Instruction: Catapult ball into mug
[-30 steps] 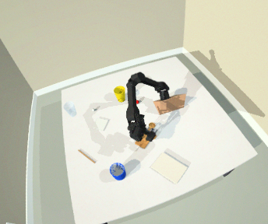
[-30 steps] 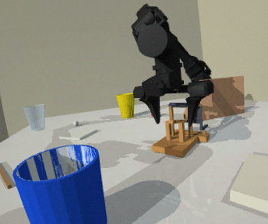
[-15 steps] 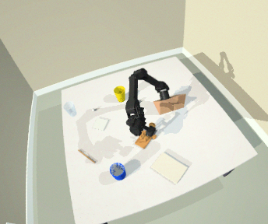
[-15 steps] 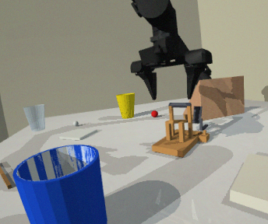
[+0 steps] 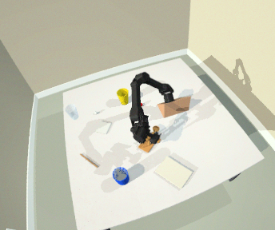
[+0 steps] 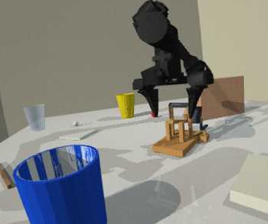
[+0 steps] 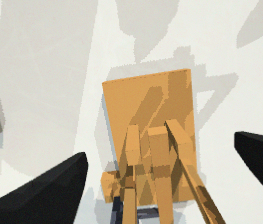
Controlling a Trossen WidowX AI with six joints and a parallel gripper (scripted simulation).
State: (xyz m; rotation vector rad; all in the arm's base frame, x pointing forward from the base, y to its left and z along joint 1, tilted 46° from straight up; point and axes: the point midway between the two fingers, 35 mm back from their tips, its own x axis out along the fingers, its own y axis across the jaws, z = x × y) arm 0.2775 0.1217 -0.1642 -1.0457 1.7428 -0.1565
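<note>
Right now the red ball is 37 cm to the right of my gripper tip, 10 cm behind it and 7 cm below it. From my gripper tip the other things lie so: cream pad (25 cm to the left, 8 cm behind, 7 cm below); blue mug (23 cm ahead, 17 cm to the left, 5 cm below); wooden catapult (7 cm behind, 3 cm to the right, 3 cm below).
</note>
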